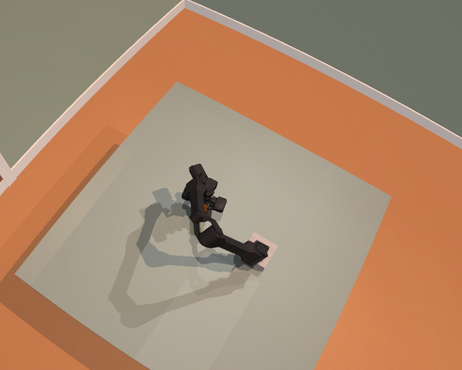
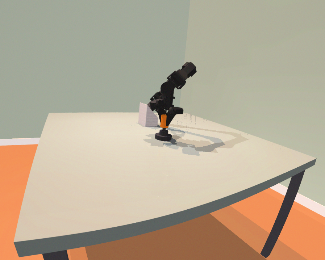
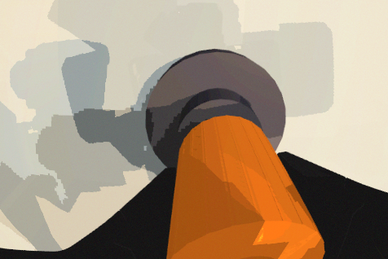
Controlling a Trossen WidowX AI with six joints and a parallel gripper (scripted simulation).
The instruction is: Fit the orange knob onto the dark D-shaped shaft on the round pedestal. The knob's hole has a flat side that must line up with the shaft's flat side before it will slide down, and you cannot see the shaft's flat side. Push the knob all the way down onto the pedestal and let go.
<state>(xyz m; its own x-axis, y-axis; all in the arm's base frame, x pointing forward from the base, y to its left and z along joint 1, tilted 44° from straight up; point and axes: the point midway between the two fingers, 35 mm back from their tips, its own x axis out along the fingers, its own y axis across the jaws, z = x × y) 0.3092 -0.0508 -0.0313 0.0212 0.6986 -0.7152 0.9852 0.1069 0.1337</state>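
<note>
Right now my gripper tip is 20 mm below the orange knob. Also, from my gripper tip: dark pedestal 40 mm below.
</note>
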